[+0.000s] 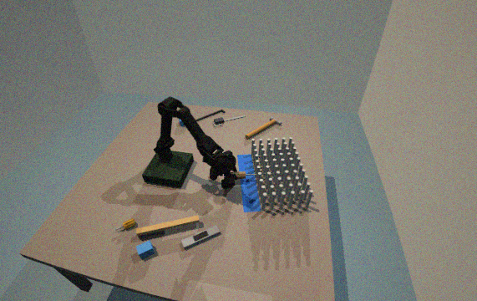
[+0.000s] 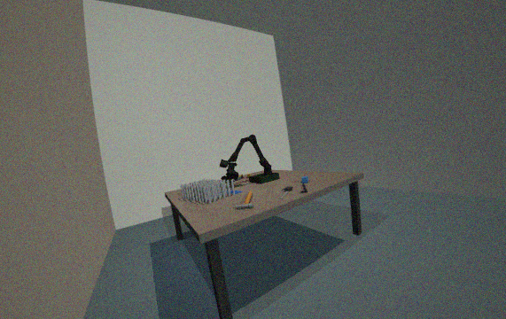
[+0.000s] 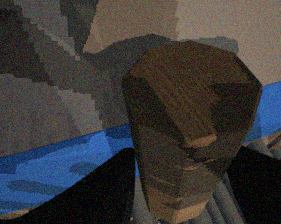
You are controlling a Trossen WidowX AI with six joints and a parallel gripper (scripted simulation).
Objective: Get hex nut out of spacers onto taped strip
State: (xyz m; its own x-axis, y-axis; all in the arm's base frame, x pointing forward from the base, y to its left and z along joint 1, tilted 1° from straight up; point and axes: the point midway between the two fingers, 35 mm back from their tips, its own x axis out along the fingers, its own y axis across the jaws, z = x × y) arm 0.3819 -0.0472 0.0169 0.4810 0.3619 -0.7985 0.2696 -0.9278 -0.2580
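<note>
My gripper tip is now 60 mm short of the blue taped strip, 40 mm above it and 10 mm to the right of it. Also, from my gripper tip: grey bar: 350 mm to the right, 80 mm behind, 20 mm below; hex nut: 210 mm ahead, 60 mm to the left, 30 mm below; thin hook tool: 100 mm ahead, 30 mm to the left, 10 mm below.
</note>
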